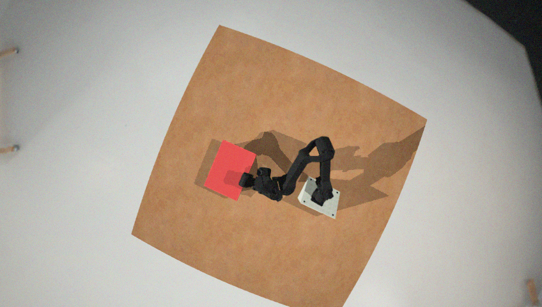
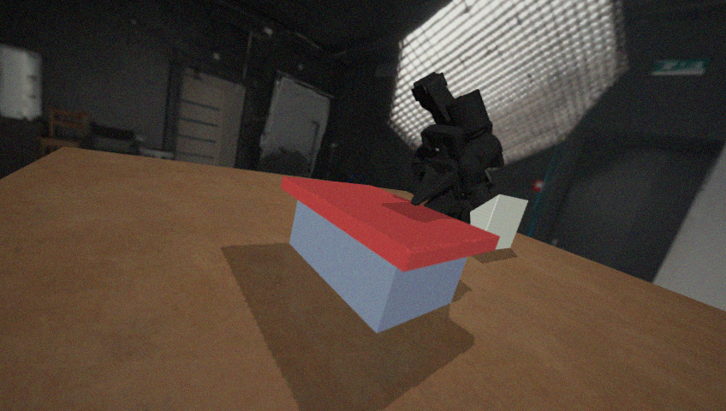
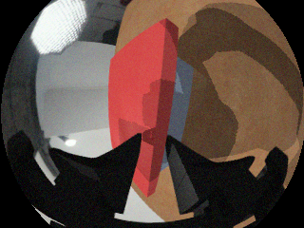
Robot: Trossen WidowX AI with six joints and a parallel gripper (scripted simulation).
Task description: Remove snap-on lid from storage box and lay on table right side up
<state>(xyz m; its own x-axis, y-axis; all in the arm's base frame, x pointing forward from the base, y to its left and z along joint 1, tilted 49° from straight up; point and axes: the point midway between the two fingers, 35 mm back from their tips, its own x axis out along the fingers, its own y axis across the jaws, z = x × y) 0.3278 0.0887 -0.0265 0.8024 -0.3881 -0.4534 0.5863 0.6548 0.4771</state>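
The red lid lies 70 mm ahead of my gripper tip and 10 mm to the left of it. From my gripper tip the other things lie so: blue storage box: 80 mm ahead, 10 mm to the left, 40 mm below.
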